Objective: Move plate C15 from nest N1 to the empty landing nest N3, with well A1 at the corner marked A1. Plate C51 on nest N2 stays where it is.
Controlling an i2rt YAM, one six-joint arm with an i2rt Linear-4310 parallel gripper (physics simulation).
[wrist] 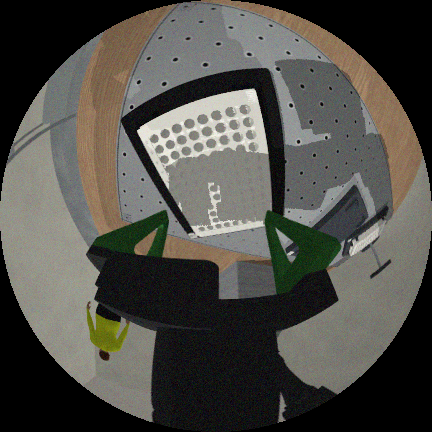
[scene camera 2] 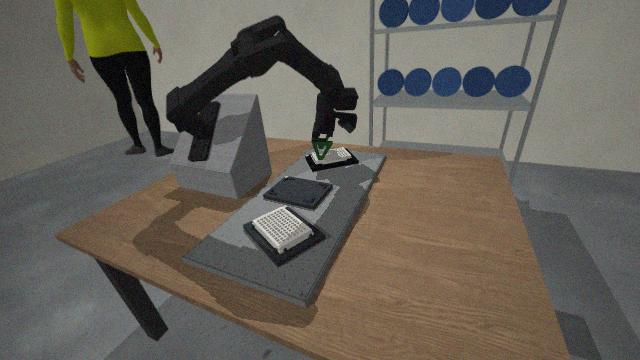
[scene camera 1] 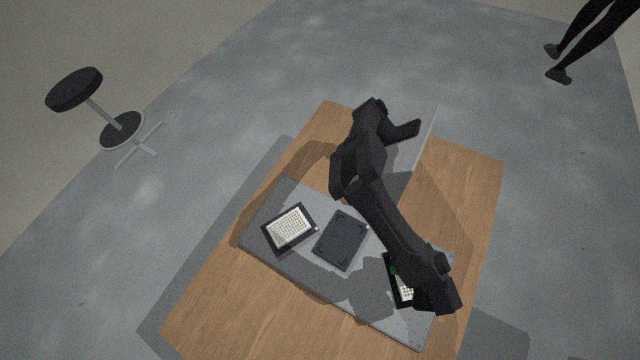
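A white well plate (scene camera 1: 407,293) (scene camera 2: 341,156) (wrist: 230,175) sits in a black nest (scene camera 2: 330,166) (wrist: 277,150) at the end of the board far from scene camera 2. My gripper (scene camera 2: 321,157) (wrist: 216,215) is open and empty, low over this plate's near end in the wrist view; whether the fingers straddle its sides is unclear. The arm partly hides it in scene camera 1. A second white plate (scene camera 1: 290,227) (scene camera 2: 282,227) (wrist: 365,240) sits in a dark nest (scene camera 2: 280,258) at the board's other end. An empty dark nest (scene camera 1: 341,241) (scene camera 2: 298,191) (wrist: 335,220) lies between them. Plate labels and A1 marks are unreadable.
The nests stand on a grey perforated board (scene camera 1: 420,335) (scene camera 2: 300,292) (wrist: 200,45) on a wooden table (scene camera 1: 225,310) (scene camera 2: 425,240). The arm's grey wedge-shaped base (scene camera 2: 215,175) stands beside the board. A person (scene camera 2: 117,55) and a rack (scene camera 2: 450,104) with blue discs are beyond the table.
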